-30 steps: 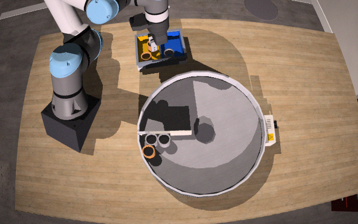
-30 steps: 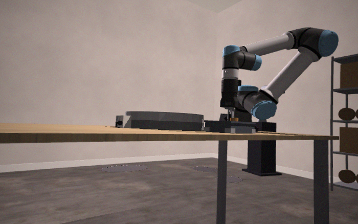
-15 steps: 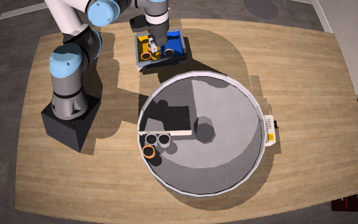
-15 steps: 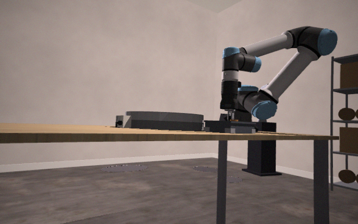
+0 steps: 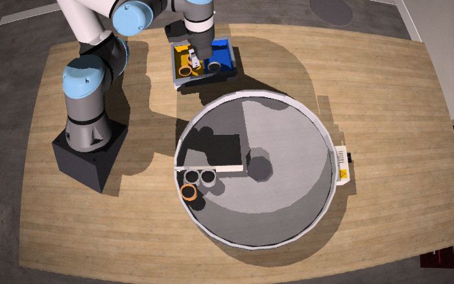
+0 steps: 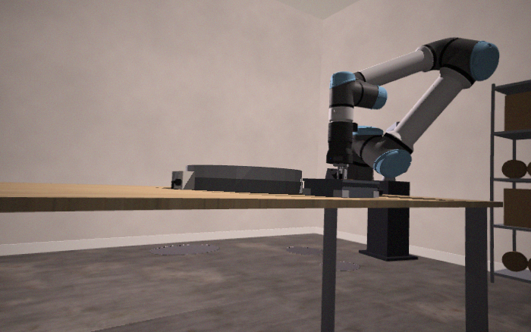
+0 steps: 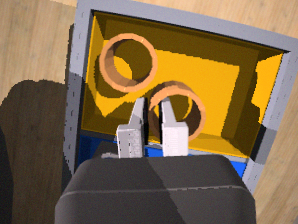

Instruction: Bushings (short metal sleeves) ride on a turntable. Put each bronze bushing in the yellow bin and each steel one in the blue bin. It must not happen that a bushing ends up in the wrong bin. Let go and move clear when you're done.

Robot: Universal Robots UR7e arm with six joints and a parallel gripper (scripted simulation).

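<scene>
Now: the bin 30 mm below my hand, 20 mm to the left of it and 20 mm ahead of it. Also, from my hand: turntable 300 mm to the right, 220 mm ahead.
</scene>
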